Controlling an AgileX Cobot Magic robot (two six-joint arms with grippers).
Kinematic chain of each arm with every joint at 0, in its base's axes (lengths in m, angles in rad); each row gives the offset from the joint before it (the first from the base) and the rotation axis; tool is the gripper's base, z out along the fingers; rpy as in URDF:
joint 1: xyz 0 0 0.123 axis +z
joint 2: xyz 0 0 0 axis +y
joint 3: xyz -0.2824 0 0.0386 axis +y
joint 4: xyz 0.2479 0 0.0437 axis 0.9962 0 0.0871
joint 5: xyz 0 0 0 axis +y
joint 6: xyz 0.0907 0 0.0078 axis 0.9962 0 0.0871
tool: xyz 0 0 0 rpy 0 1.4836 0
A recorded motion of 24 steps. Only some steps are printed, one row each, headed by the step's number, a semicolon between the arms.
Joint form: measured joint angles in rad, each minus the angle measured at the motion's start. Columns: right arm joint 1, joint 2, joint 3, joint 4, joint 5, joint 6; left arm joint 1, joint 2, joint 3, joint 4, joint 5, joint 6.
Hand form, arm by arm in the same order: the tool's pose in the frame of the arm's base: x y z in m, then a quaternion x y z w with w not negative. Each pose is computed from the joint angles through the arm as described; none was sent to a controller.
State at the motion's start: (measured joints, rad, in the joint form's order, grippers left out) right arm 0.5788 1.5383 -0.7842 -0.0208 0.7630 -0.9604; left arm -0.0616 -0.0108 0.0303 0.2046 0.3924 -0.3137
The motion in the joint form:
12: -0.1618 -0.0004 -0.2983 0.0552 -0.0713 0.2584; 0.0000 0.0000 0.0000 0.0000 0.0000 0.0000
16: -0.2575 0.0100 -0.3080 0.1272 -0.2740 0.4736; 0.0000 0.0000 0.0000 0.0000 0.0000 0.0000
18: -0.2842 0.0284 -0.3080 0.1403 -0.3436 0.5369; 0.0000 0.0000 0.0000 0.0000 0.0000 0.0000
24: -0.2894 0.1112 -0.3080 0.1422 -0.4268 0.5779; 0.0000 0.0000 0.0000 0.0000 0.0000 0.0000
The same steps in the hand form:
12: 0.2877 0.1296 0.2573 -0.50495 0.82523 -0.02206 0.25206; 0.0524 0.0039 0.1690 -0.04815 0.80822 -0.02304 0.58646
16: 0.3151 0.1097 0.2675 -0.33548 0.87433 0.01085 0.35055; 0.0524 0.0039 0.1690 -0.04815 0.80822 -0.02304 0.58646
18: 0.3249 0.1032 0.2656 -0.28658 0.88178 0.01884 0.37415; 0.0524 0.0039 0.1690 -0.04815 0.80822 -0.02304 0.58646
24: 0.3413 0.1054 0.2419 -0.26219 0.88940 0.02256 0.37377; 0.0524 0.0039 0.1690 -0.04815 0.80822 -0.02304 0.58646

